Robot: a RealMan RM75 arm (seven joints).
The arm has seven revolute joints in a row. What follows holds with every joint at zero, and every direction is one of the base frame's. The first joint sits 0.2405 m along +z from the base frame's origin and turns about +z. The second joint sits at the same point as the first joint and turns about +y. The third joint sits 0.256 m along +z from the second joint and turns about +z. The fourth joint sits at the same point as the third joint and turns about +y. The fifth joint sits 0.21 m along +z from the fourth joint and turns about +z. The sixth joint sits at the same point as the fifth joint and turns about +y. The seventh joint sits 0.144 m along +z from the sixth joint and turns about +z. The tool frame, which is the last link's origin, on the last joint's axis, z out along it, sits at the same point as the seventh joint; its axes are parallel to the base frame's.
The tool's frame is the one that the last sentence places.
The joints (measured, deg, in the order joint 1, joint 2, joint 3, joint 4, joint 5, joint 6, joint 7), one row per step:
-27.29, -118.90, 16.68, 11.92, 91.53, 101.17, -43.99
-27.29, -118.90, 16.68, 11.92, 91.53, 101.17, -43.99
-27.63, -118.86, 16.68, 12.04, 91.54, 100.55, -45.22
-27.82, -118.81, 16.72, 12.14, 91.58, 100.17, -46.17
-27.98, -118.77, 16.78, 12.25, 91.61, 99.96, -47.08
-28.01, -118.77, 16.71, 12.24, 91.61, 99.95, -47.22
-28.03, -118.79, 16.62, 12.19, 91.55, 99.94, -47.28
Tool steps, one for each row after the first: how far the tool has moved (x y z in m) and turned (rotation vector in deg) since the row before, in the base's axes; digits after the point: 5 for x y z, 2 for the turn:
0.00000, 0.00000, 0.00000, 0.00, 0.00, 0.00
0.00053, 0.00278, 0.00005, -0.86, -0.44, 0.46
0.00019, 0.00163, 0.00012, -0.69, -0.33, 0.31
0.00038, 0.00121, 0.00021, -0.65, -0.37, 0.17
0.00008, 0.00019, 0.00012, -0.05, -0.13, 0.05
0.00007, 0.00013, 0.00005, 0.04, -0.16, 0.08

